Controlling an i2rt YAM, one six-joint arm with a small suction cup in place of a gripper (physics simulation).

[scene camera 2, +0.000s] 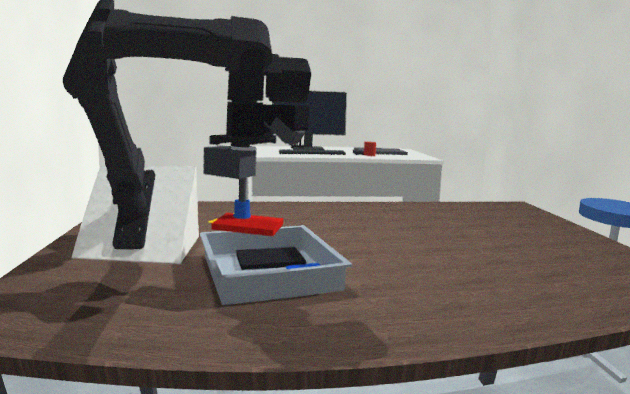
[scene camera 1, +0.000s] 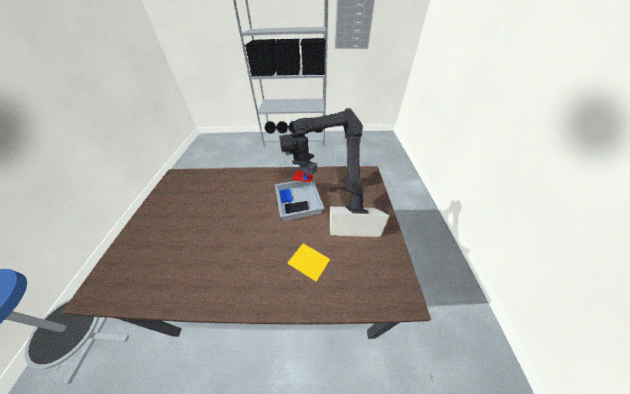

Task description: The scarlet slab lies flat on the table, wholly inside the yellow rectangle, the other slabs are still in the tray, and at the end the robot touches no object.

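Frame: origin at the arm's base, x back, y right, z up, level; metres.
Seen in the pictures: end effector, tool point: (scene camera 2: 242, 222) (scene camera 1: 305, 180); arm's base, origin of the base link: (scene camera 2: 135, 209) (scene camera 1: 355, 210).
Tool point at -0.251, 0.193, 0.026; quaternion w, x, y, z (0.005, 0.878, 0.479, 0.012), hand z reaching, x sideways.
Observation:
Pixels of each thing's top centre, then the offset from my tool point to it, as dx, dy, dz. "pt": a spot on its surface instead. Level surfaces: height alone.
- scarlet slab, middle of its top: (scene camera 2: 248, 219) (scene camera 1: 303, 175) -0.012, +0.025, +0.012
- grey tray, middle of its top: (scene camera 2: 267, 247) (scene camera 1: 297, 195) -0.042, -0.057, -0.063
- blue slab, middle of its top: (scene camera 2: 310, 273) (scene camera 1: 285, 195) -0.117, -0.018, -0.099
- black slab, middle of its top: (scene camera 2: 269, 255) (scene camera 1: 297, 208) -0.046, -0.116, -0.100
- yellow rectangle, surface spot: (scene camera 1: 309, 262) pt +0.029, -0.419, -0.112
- table, its level: dz -0.113
The scarlet slab (scene camera 1: 300, 176) (scene camera 2: 250, 224) hangs from my blue suction cup (scene camera 1: 305, 176) (scene camera 2: 242, 209), slightly tilted, above the grey tray (scene camera 1: 303, 217) (scene camera 2: 285, 287). The cup is shut on its top face. In the tray lie a blue slab (scene camera 1: 285, 195) (scene camera 2: 303, 266), mostly hidden by the tray's wall in scene camera 2, and a black slab (scene camera 1: 297, 206) (scene camera 2: 270, 257). The yellow rectangle (scene camera 1: 309, 262) lies flat on the table in front of the tray in scene camera 1; in scene camera 2 a small corner of it (scene camera 2: 212, 221) shows behind the scarlet slab.
The arm's white wedge base (scene camera 1: 356, 223) (scene camera 2: 172, 220) stands on the table (scene camera 1: 200, 240) (scene camera 2: 450, 260) beside the tray. A shelf rack (scene camera 1: 292, 106) stands behind the table. A white desk (scene camera 2: 350, 177) with a monitor (scene camera 2: 329, 114) and a red cup (scene camera 2: 369, 148) stands in the background.

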